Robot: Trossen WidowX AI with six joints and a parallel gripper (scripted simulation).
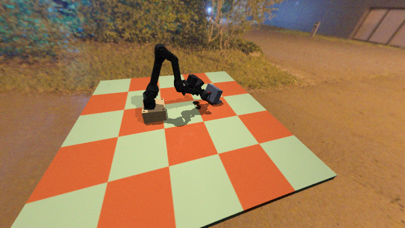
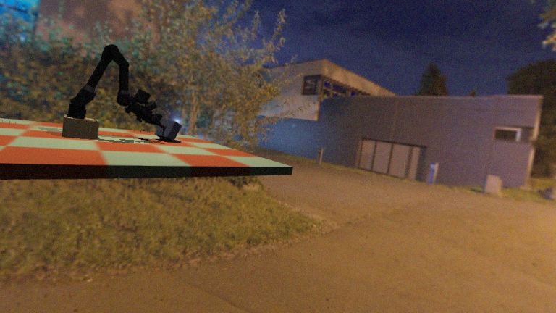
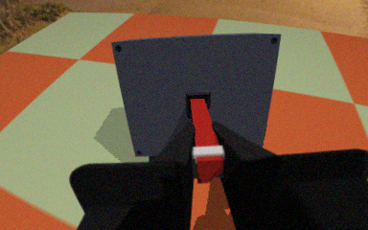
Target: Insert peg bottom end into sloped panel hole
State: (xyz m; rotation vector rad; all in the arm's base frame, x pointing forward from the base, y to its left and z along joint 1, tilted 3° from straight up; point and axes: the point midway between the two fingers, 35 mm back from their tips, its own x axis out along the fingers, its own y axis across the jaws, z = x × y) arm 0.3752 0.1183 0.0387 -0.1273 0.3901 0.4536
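The dark sloped panel is 50 mm ahead of my gripper tip, 30 mm to the left of it and 30 mm below it. The rest, counted from my gripper tip: peg (10 mm to the right, 10 mm behind, 10 mm above).
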